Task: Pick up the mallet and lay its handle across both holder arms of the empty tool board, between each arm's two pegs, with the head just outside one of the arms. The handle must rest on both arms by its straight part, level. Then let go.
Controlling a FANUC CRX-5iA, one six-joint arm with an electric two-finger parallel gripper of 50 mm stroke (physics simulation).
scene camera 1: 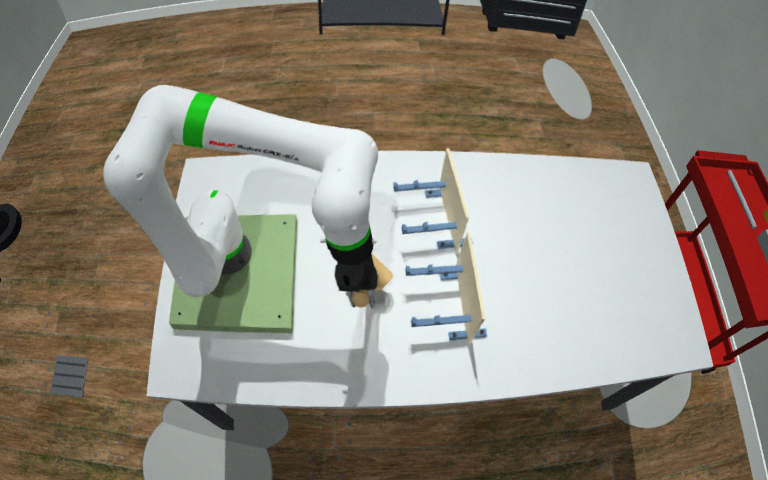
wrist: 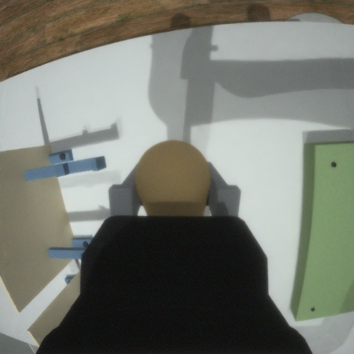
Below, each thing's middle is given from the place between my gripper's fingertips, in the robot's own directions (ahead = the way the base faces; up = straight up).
My gripper is now 9 cm to the right of the wooden mallet [wrist: 172, 178], 5 cm above it and 3 cm short of it.
